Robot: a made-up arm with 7 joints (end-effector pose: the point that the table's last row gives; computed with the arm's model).
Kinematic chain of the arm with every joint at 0, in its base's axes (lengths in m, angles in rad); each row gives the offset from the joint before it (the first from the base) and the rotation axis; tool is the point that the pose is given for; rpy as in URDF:
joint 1: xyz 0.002 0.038 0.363 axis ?
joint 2: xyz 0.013 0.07 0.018 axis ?
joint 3: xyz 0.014 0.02 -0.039 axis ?
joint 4: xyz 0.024 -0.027 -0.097 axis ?
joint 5: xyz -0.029 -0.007 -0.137 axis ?
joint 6: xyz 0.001 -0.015 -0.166 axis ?
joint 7: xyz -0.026 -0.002 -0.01 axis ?
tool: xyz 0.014 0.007 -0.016 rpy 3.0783 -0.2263 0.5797
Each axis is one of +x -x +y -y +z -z.
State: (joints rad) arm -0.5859 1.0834 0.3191 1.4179 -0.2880 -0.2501 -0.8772
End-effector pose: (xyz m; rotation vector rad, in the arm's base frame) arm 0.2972 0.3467 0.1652 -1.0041 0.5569 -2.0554
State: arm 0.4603 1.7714 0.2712 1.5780 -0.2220 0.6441 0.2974
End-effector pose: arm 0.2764 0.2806 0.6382 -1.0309 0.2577 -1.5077
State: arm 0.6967 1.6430 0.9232 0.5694 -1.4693 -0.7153 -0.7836
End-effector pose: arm 0.0071 0.5212 0.6077 -0.1366 0.5421 -1.1490
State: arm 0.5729 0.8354 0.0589 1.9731 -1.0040 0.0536 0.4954
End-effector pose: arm 0.3249 0.1529 0.5558 -0.8696 1.0609 -1.7662
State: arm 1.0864 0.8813 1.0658 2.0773 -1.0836 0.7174 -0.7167
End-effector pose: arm -0.1069 0.3054 0.6388 0.8730 -1.1903 -0.7033
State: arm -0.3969 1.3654 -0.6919 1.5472 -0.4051 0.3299 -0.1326
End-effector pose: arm 0.1582 0.2504 0.0339 -2.1080 1.5955 -0.8281
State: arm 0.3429 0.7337 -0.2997 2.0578 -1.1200 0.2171 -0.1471
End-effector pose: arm 0.3408 0.0488 0.4148 -0.4754 1.0472 -2.1144
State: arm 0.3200 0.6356 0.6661 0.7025 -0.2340 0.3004 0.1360
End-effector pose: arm 0.2778 0.4423 0.1883 -1.9435 -1.0645 -1.5179
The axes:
joint 1: -y
joint 2: +x
joint 3: +z
joint 4: -y
joint 5: +z
joint 6: +y
joint 7: -x

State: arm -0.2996 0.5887 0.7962 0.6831 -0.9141 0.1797 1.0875
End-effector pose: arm 0.0970 0.4462 0.0534 -3.0873 -0.5049 -0.1115
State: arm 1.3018 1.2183 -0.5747 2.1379 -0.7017 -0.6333 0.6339
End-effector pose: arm 0.2350 0.0278 0.5778 -0.1290 2.1031 -1.1910
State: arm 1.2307 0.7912 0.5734 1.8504 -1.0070 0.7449 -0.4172
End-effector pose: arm 0.0270 0.3059 0.6912 0.3507 -1.0260 -1.4126
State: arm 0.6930 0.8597 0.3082 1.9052 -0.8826 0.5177 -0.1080
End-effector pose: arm 0.2498 0.2338 0.6268 -0.3062 -0.0331 -1.8310
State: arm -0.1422 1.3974 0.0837 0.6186 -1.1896 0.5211 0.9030
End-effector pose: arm 0.1816 0.5344 0.2908 -1.8867 0.1986 0.4666
